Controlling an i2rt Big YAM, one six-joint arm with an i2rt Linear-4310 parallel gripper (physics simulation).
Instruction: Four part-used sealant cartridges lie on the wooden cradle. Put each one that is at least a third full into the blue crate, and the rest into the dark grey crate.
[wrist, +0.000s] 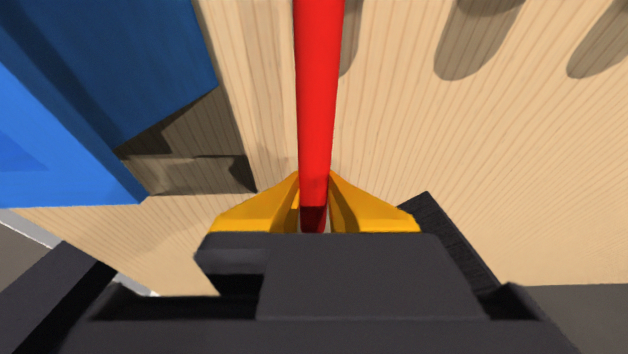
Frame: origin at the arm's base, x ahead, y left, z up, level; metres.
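Where they show: gripper, fingertip midpoint: (313, 177).
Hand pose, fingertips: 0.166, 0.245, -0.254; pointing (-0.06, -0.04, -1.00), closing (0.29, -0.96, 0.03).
Observation:
Each offset is from my fingertips to the top centre of the thing, as dx, dy, dz. "*": to the spot under its first point. Level surfaces: height alone.
My gripper (313, 177) is shut on a long, slim red rod @[+0.058, +0.017, +0.020] (319, 90). The rod stands between the yellow fingertips and runs from them up out of the top of the view; its lower end is dark red in shadow. Whether it is part of a cartridge I cannot tell. The blue crate @[* +0.026, +0.083, +0.056] (85, 175) shows in part at the left, with a bright blue face and a darker shaded face, to the left of the fingers. The wooden cradle, the cartridges' bodies and the dark grey crate cannot be made out in this view.
A pale wooden table top @[dz -0.064] (400, 150) lies below, with rounded shadows at the upper right and a shadow beside the crate. A black textured strip (452, 235) shows right of the gripper. A dark bar (45, 285) crosses the lower left, by the table's edge.

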